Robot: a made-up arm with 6 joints.
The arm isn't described. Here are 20 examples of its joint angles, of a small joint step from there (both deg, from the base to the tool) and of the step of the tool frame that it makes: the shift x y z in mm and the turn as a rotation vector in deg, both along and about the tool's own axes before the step.
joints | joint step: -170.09 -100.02 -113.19 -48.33 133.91 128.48 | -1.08 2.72 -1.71 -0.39 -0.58 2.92
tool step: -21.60 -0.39 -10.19 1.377 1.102 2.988
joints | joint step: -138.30 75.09 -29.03 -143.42 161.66 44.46 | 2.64 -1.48 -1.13 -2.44 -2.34 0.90
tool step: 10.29 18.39 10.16 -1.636 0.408 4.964
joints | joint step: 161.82 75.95 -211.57 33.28 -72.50 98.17 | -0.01 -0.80 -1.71 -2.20 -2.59 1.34
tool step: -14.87 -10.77 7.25 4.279 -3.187 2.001
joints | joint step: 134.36 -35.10 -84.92 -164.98 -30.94 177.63 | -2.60 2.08 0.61 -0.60 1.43 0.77
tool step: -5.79 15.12 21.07 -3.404 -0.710 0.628
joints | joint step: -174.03 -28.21 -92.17 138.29 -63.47 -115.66 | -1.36 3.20 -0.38 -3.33 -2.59 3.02
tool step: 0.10 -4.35 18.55 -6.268 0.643 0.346
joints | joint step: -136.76 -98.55 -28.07 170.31 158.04 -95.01 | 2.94 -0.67 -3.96 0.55 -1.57 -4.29
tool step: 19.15 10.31 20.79 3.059 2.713 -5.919
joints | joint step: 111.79 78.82 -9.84 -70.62 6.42 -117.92 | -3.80 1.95 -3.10 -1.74 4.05 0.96
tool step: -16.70 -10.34 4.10 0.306 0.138 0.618
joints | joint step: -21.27 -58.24 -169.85 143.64 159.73 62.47 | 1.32 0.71 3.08 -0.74 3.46 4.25
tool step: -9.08 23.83 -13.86 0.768 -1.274 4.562
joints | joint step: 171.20 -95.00 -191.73 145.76 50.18 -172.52 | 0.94 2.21 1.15 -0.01 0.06 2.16
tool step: -26.51 -8.45 -31.75 0.434 -3.330 2.873
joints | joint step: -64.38 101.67 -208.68 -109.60 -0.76 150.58 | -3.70 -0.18 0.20 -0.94 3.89 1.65
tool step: 37.74 41.64 8.39 -4.495 5.757 -0.400
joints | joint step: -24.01 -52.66 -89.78 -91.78 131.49 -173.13 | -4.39 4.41 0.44 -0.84 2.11 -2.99
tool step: -9.49 24.12 -21.72 6.864 4.118 -3.792
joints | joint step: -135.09 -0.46 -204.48 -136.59 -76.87 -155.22 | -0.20 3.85 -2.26 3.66 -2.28 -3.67
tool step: -17.15 20.92 12.70 1.580 -4.423 -1.897
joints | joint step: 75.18 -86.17 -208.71 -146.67 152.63 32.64 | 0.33 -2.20 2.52 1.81 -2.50 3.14
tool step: 14.76 -10.51 -7.61 1.811 1.907 1.467
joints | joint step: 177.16 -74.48 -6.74 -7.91 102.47 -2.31 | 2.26 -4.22 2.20 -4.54 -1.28 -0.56
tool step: -0.20 6.87 12.17 -5.281 3.428 -1.375
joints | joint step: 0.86 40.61 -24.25 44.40 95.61 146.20 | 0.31 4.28 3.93 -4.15 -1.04 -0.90
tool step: 3.99 -34.54 21.43 0.447 6.304 5.081
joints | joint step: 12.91 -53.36 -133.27 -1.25 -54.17 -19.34 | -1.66 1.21 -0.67 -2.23 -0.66 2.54
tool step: -2.83 -21.82 -5.06 3.077 1.138 0.454
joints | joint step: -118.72 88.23 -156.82 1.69 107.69 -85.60 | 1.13 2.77 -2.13 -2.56 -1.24 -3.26
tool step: 8.54 11.31 18.97 -0.744 -3.122 -3.384
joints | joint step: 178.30 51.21 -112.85 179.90 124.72 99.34 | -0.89 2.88 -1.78 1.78 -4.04 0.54
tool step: -17.54 -10.46 -31.83 4.818 -2.267 -1.323
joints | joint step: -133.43 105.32 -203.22 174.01 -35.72 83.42 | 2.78 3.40 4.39 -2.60 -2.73 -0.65
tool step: 41.88 -64.66 12.62 9.845 2.741 -4.822
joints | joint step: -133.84 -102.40 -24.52 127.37 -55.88 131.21 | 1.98 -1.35 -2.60 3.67 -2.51 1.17
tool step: -5.63 -0.87 -7.59 1.112 3.021 5.587
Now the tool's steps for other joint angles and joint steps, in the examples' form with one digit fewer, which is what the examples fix.
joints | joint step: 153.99 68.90 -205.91 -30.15 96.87 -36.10 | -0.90 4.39 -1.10 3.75 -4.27 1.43
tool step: 5.5 -21.3 40.1 1.84 2.62 0.17
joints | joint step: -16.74 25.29 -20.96 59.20 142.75 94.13 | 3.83 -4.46 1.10 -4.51 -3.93 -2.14
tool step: 16.8 -14.5 17.1 6.29 7.05 2.60
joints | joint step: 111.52 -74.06 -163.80 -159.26 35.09 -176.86 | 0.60 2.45 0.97 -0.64 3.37 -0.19
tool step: -26.3 24.3 -13.3 -1.13 0.40 -1.43
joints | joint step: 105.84 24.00 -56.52 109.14 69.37 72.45 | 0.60 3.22 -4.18 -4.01 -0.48 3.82
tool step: -2.4 -15.9 15.1 -1.17 3.75 1.44
